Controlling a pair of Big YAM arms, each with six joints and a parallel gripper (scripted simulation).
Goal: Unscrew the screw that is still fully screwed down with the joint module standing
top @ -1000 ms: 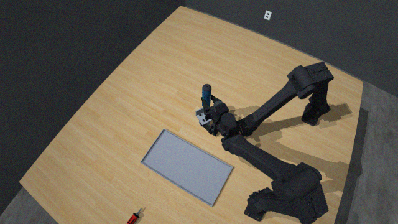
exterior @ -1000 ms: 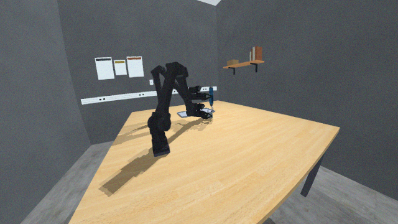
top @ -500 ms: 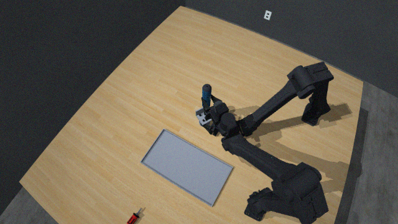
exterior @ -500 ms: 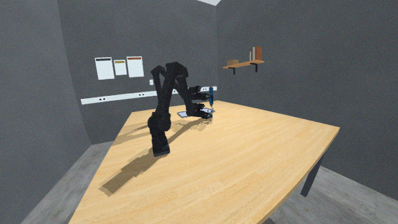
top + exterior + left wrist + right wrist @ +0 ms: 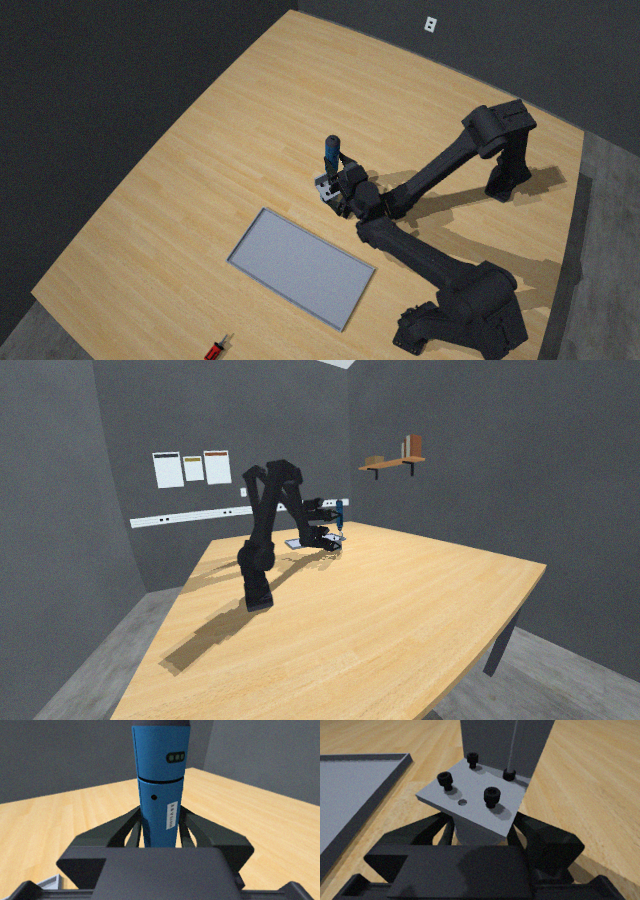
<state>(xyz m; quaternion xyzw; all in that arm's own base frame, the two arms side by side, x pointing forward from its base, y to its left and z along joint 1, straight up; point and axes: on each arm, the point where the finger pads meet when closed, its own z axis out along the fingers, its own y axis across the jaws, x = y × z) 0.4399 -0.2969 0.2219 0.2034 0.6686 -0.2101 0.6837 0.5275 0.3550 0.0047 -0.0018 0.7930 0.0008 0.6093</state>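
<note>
Now: the joint module 10 mm above my right hand. The rest, counted from my right hand: grey bracket: 50 mm above; then grey tray: 80 mm behind, 250 mm to the left, 20 mm below.
</note>
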